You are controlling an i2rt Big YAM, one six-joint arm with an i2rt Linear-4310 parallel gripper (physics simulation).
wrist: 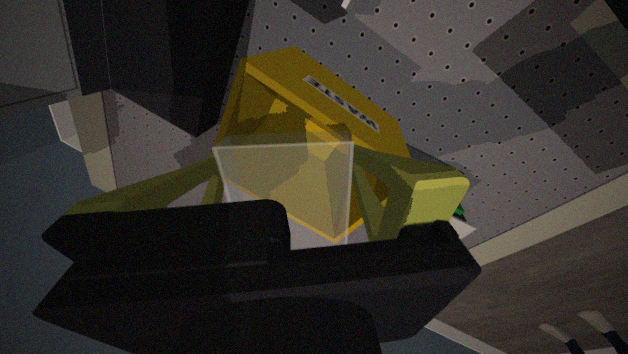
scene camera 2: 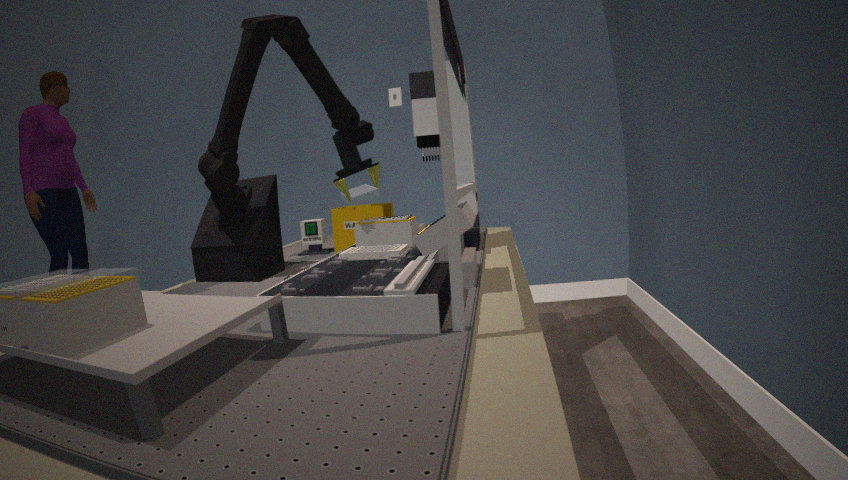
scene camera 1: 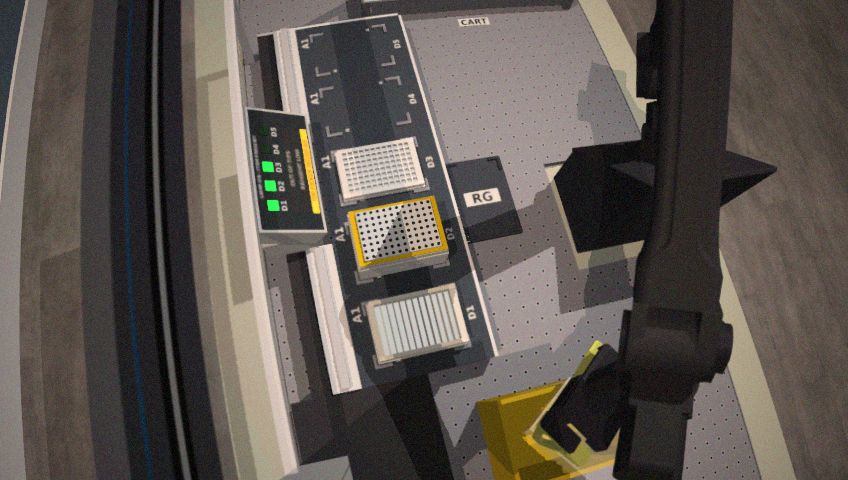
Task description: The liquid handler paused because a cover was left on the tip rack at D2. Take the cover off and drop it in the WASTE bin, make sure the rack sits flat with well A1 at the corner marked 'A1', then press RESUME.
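Frame: origin at the arm's base, x ahead, y left, z up, level; millimetres.
Seen in the pictures: gripper, fingertip midpoint: (wrist: 286,157) (scene camera 2: 364,196) (scene camera 1: 555,412); arm's base, link origin: (scene camera 2: 235,207).
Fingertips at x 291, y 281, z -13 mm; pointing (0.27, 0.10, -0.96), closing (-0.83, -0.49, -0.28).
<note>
Offsets run from my fingertips to a thing's middle. "spot": to the spot under its first point.
My gripper (scene camera 2: 361,191) (wrist: 286,157) is shut on the clear cover @(43 mm left, 26 mm back, 6 mm up) (scene camera 2: 360,190) (wrist: 280,195) and holds it above the yellow WASTE bin @(30 mm left, 18 mm back, 96 mm down) (scene camera 1: 502,428) (scene camera 2: 343,239) (wrist: 280,60). The cover is tilted, and the bin's opening shows through it in the wrist view. The tip rack @(288 mm right, 117 mm ahead, 78 mm down) (scene camera 1: 401,231) (scene camera 2: 386,231) with a yellow rim stands at D2 without a cover and looks flat between the corner brackets. Its well A1 cannot be made out. The status panel @(spot: 334 mm right, 263 mm ahead, 38 mm down) (scene camera 1: 285,220) shows green squares for D1, D2 and D3 and a yellow bar. I cannot make out a RESUME button.
A ribbed reservoir @(163 mm right, 121 mm ahead, 95 mm down) (scene camera 1: 419,324) stands at D1 and a white plate @(411 mm right, 112 mm ahead, 103 mm down) (scene camera 1: 380,168) at D3. A dark RG pad @(spot: 303 mm right, 75 mm back, 155 mm down) (scene camera 1: 505,217) lies beside the deck. A covered tip rack @(963 mm right, 123 mm back, 73 mm down) (scene camera 2: 77,315) stands on the raised shelf (scene camera 2: 196,315). A small device @(spot: 1 mm right, 176 mm back, 89 mm down) (scene camera 2: 312,230) stands behind.
</note>
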